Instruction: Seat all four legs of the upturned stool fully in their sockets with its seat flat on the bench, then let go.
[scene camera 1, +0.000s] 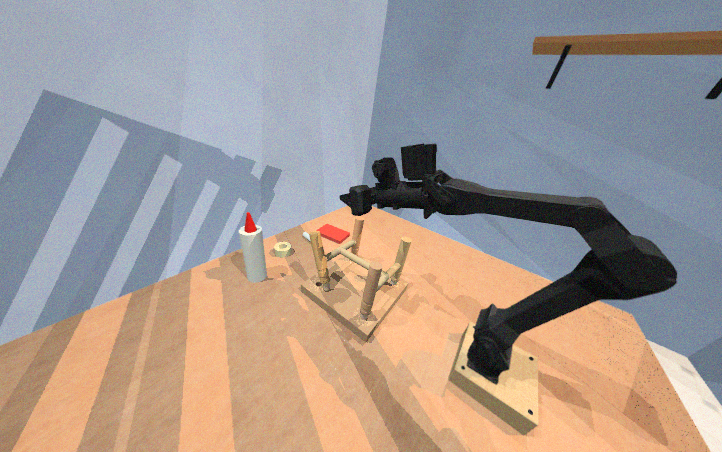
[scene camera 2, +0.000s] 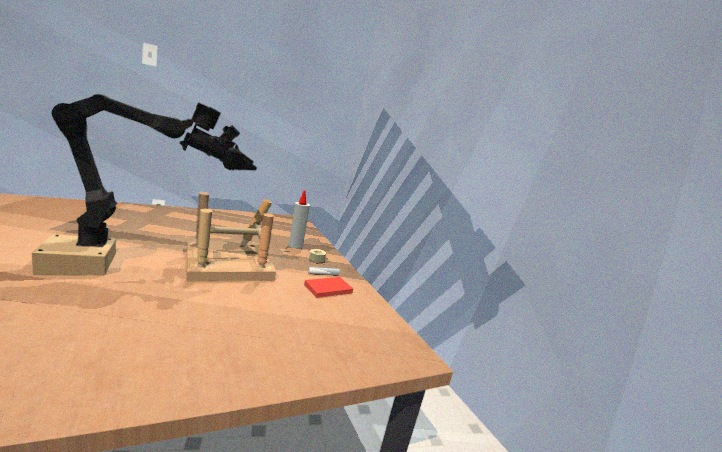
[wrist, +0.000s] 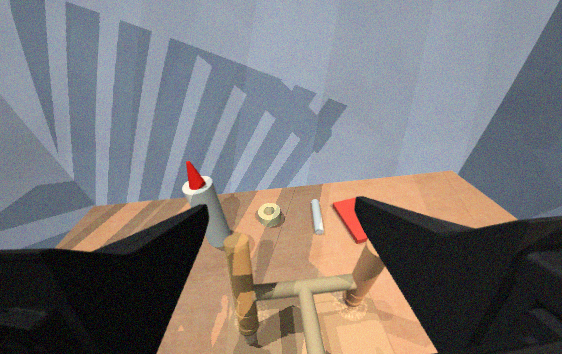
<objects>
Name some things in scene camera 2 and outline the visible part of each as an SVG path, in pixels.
My gripper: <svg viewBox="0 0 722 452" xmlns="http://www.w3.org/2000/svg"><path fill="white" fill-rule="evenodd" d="M210 136L203 152L208 156L211 155L220 159L226 169L257 169L253 165L253 161L239 150L238 145L232 141L240 134L233 125L230 127L225 126L223 128L224 133L220 137Z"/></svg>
A glue bottle with red tip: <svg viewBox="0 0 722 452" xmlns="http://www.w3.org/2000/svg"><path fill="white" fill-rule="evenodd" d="M306 191L303 191L300 201L295 202L289 246L295 249L303 248L310 207L306 203Z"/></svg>
</objects>
